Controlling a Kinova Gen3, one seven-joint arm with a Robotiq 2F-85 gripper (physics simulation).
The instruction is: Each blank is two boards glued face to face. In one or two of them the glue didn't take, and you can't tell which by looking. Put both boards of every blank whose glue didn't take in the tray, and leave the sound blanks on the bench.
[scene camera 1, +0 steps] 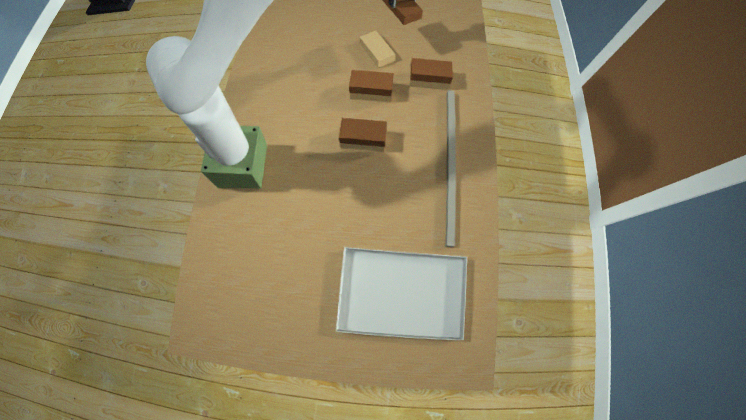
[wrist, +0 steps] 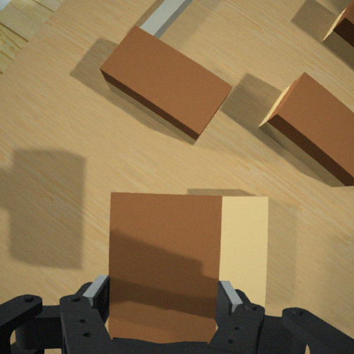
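Pixels of known places: gripper, between the fingertips: (scene camera 1: 402,3); arm's base, origin of its link: (scene camera 1: 230,148).
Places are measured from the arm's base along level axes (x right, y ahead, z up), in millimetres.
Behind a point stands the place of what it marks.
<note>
My gripper (wrist: 163,294) is shut on a dark brown board (scene camera 1: 409,12) {x -423, y 416, z 56 mm} (wrist: 165,215), with a finger on each long side; in the scene view it is mostly cut off by the top edge. A pale board (scene camera 1: 377,48) {x -412, y 332, z -83 mm} (wrist: 244,230) lies separate on the bench, offset from the brown one, which partly covers it in the wrist view. Three brown-topped blanks with pale undersides stand on the bench: one near the grey bar (scene camera 1: 431,68) {x -323, y 495, z -53 mm} (wrist: 167,82), a middle one (scene camera 1: 371,80) {x -260, y 326, z -53 mm} (wrist: 320,125), and one closer to the robot base (scene camera 1: 362,131) (wrist: 348,25). The white tray (scene camera 1: 345,292) {x 309, y 310, z -111 mm} holds no boards.
A long grey bar (scene camera 1: 451,166) {x -34, y 558, z -93 mm} (wrist: 162,17) lies on the bench (scene camera 1: 261,292) {x 332, y 99, z -113 mm} between the blanks and the right edge. The green robot base (scene camera 1: 237,180) {x 64, y 12, z -51 mm} stands at the left. A black object (scene camera 1: 109,5) shows at the top left.
</note>
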